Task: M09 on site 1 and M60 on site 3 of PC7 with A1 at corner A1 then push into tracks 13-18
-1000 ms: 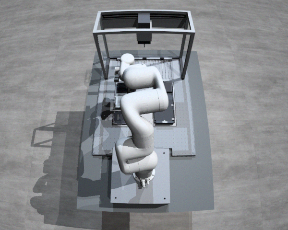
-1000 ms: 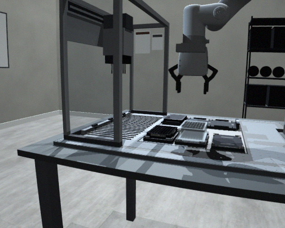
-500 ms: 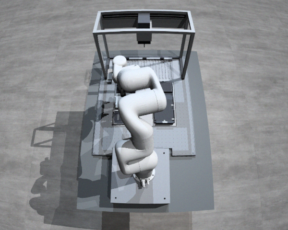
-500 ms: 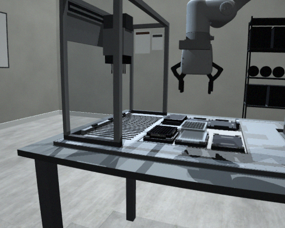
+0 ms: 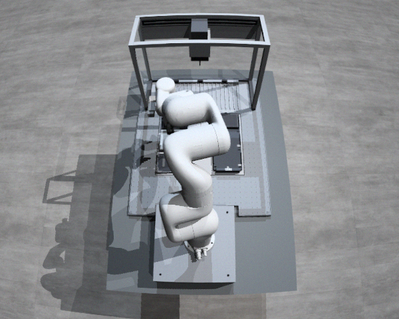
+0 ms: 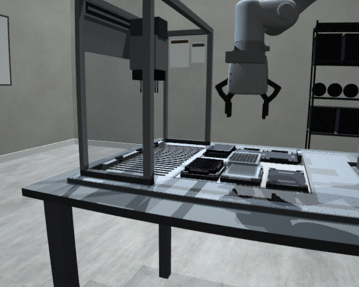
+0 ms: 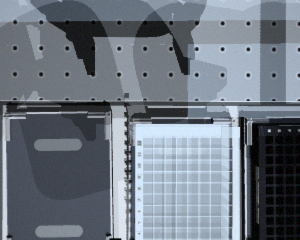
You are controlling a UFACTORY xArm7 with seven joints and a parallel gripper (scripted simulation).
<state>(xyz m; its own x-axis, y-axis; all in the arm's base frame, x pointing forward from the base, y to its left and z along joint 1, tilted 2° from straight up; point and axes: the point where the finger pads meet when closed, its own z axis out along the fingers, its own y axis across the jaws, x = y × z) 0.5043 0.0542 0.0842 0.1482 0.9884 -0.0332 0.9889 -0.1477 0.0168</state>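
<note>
Right now the deep-well block M09 is 140 mm below my hand. Also, from my hand: nest S1 (110 mm behind, 20 mm to the left, 160 mm below); then nest S2 (160 mm below); then plate carrier PC7 (30 mm behind, 260 mm to the right, 150 mm below).
</note>
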